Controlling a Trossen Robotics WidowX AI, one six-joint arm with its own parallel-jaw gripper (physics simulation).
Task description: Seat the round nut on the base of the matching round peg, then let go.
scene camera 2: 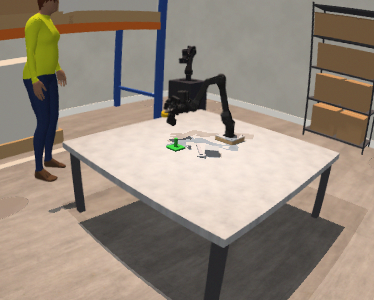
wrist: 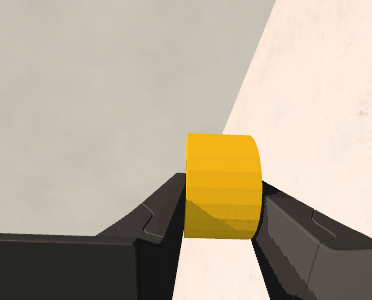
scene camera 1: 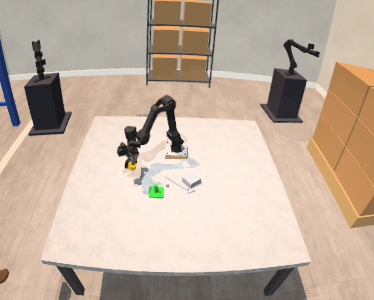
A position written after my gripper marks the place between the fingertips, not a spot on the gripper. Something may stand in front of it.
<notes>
My gripper (wrist: 213,184) carries a round nut (wrist: 223,172), clear of everything else.
</notes>
